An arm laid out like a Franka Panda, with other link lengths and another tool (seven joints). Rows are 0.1 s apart.
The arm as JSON. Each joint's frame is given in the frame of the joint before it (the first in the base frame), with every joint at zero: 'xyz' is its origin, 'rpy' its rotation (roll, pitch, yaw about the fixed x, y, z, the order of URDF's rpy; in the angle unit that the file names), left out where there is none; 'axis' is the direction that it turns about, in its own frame. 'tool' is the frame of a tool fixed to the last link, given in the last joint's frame.
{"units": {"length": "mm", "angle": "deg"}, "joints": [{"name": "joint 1", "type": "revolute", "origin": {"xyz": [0.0, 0.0, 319.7]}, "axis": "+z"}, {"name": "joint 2", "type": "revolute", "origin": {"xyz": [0.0, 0.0, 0.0], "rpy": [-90.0, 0.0, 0.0]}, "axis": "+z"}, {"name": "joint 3", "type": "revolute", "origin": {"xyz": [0.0, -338.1, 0.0], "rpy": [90.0, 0.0, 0.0]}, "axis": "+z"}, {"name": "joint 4", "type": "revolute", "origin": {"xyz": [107.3, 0.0, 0.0], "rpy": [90.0, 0.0, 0.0]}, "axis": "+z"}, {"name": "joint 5", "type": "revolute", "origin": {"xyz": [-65.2, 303.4, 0.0], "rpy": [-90.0, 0.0, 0.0]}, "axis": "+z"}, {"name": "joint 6", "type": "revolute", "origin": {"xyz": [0.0, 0.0, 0.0], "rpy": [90.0, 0.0, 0.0]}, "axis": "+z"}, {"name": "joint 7", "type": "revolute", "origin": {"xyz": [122.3, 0.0, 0.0], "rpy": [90.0, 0.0, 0.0]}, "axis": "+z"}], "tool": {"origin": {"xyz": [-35.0, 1.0, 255.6], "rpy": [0.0, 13.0, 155.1]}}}
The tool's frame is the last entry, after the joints.
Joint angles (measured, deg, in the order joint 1, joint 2, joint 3, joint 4, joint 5, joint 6, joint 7), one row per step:
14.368, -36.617, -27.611, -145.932, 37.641, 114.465, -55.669
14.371, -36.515, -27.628, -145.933, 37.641, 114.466, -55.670
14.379, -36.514, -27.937, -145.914, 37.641, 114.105, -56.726
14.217, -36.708, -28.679, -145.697, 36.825, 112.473, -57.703
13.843, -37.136, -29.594, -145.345, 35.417, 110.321, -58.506
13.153, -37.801, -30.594, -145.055, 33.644, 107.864, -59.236
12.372, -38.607, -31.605, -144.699, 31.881, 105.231, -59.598
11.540, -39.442, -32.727, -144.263, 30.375, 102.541, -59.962
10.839, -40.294, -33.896, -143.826, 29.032, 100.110, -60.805
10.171, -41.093, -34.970, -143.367, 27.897, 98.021, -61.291
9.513, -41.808, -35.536, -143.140, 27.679, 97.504, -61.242
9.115, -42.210, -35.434, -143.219, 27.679, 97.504, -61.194
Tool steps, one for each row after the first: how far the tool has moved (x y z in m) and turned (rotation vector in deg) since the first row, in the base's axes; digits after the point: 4 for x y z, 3 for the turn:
0.0001, 0.0000, -0.0006, -0.016, 0.101, -0.010
-0.0006, -0.0011, -0.0012, 0.050, -0.449, 0.692
-0.0059, -0.0041, -0.0022, 0.073, -0.512, 2.037
-0.0136, -0.0097, -0.0027, -0.099, -0.434, 3.482
-0.0237, -0.0174, -0.0035, -0.368, -0.221, 4.852
-0.0350, -0.0253, -0.0034, -0.476, 0.216, 5.962
-0.0463, -0.0335, -0.0023, -0.271, 0.599, 6.838
-0.0567, -0.0416, -0.0011, -0.049, 0.463, 7.849
-0.0659, -0.0492, 0.0007, 0.230, 0.405, 8.395
-0.0688, -0.0551, 0.0041, 0.596, -0.091, 7.645
-0.0698, -0.0562, 0.0055, 0.602, -0.396, 7.325

